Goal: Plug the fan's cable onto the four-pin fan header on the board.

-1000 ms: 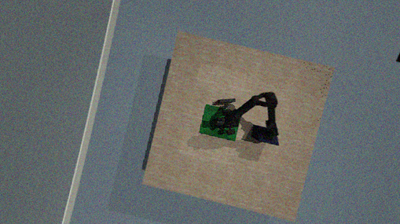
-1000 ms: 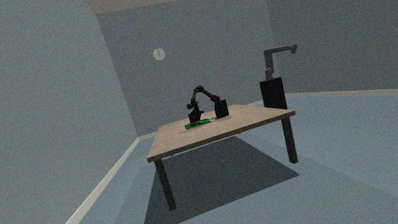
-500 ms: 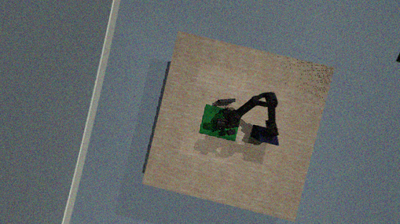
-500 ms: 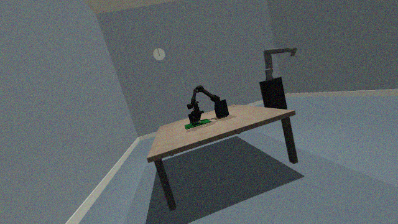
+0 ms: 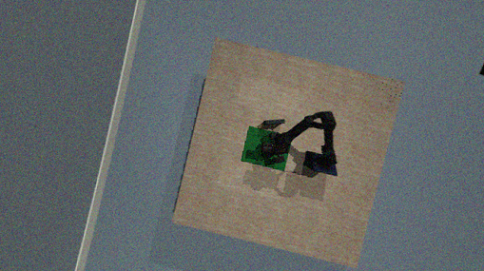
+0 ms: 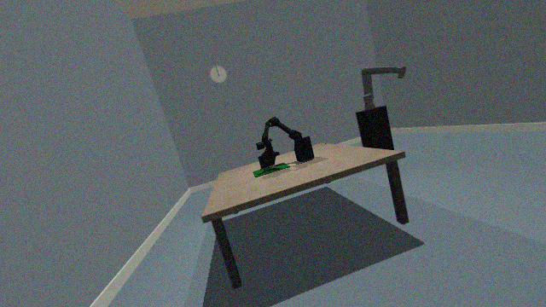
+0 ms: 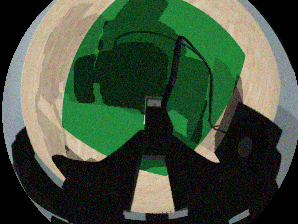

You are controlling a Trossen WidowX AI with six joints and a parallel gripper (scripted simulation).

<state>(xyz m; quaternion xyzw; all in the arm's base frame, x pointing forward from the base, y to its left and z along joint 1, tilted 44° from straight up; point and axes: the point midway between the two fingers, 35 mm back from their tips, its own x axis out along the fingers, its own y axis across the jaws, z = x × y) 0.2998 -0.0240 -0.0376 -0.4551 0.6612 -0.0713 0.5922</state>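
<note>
My gripper tip is 1 cm short of the dark plug and 1 cm below it. Also, from my gripper tip: green board (4 cm ahead, 3 cm to the left, 5 cm below); then dark fan (6 cm ahead, 14 cm to the right, 2 cm above); then white fan header (1 cm ahead, 4 cm below).
</note>
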